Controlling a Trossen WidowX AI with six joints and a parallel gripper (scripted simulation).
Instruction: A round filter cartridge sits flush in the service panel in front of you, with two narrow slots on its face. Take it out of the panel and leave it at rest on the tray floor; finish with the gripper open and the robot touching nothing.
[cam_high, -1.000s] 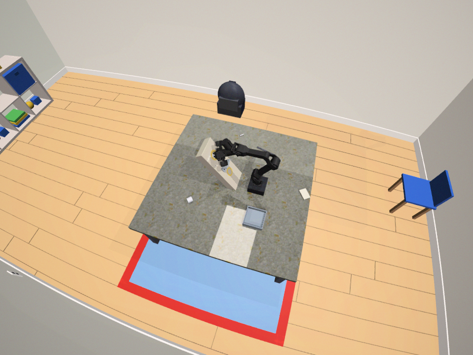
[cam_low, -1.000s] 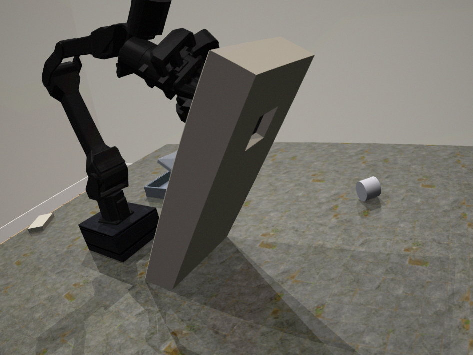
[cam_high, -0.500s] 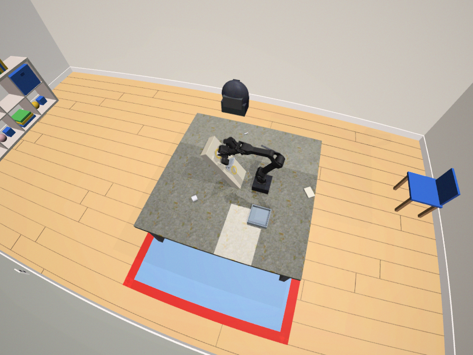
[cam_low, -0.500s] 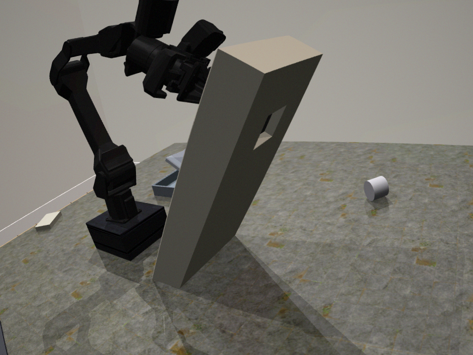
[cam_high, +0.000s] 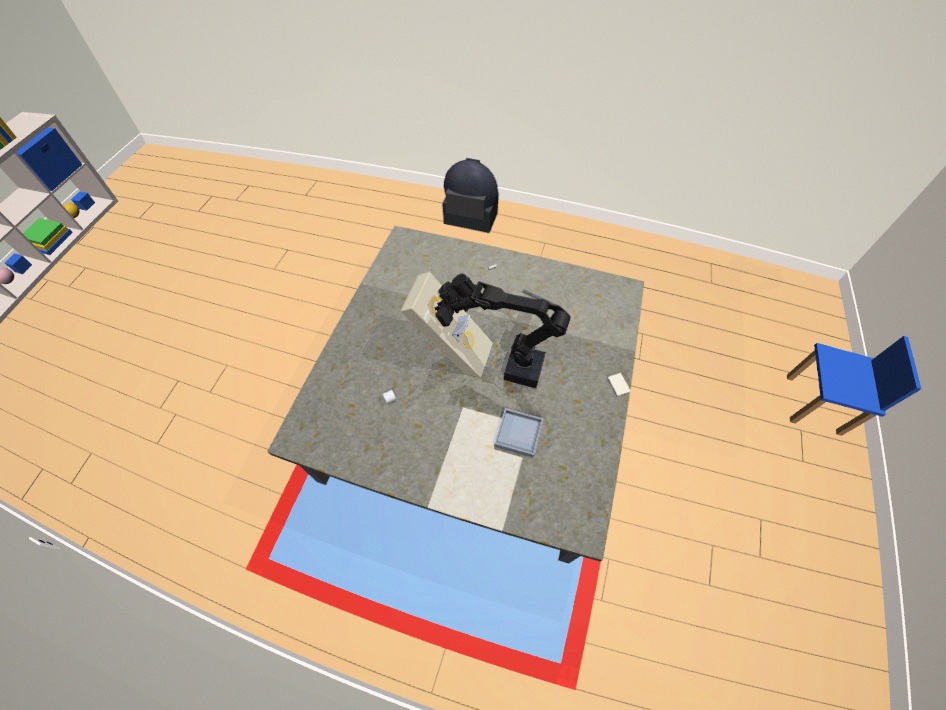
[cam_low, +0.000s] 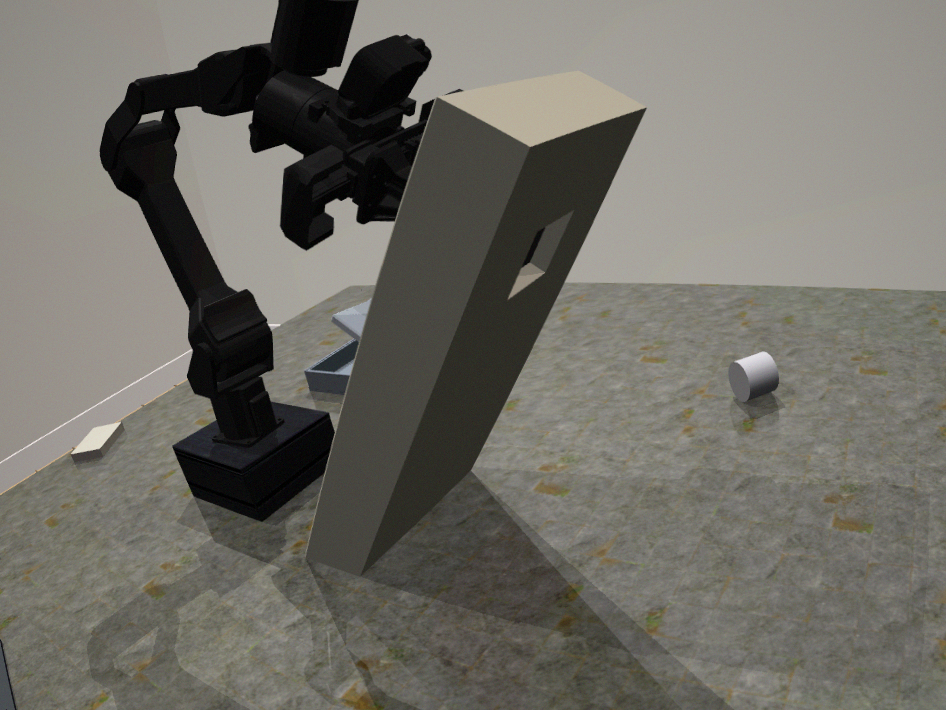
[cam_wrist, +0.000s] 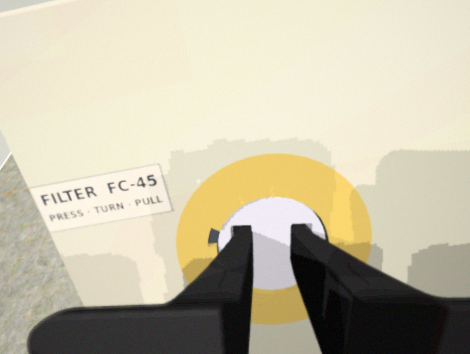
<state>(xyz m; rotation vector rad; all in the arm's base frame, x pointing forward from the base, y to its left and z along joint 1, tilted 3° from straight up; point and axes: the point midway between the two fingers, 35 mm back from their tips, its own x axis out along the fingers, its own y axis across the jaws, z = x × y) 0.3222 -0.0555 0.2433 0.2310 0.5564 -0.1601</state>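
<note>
The filter cartridge is 10 mm ahead of my gripper tip and 10 mm below it. From my gripper tip the other things lie so: pale ledge: 90 mm behind, 10 mm to the left, 100 mm below; grey tray: 370 mm behind, 340 mm to the left, 270 mm below; pale flat block: 760 mm behind, 60 mm to the left, 270 mm below.
</note>
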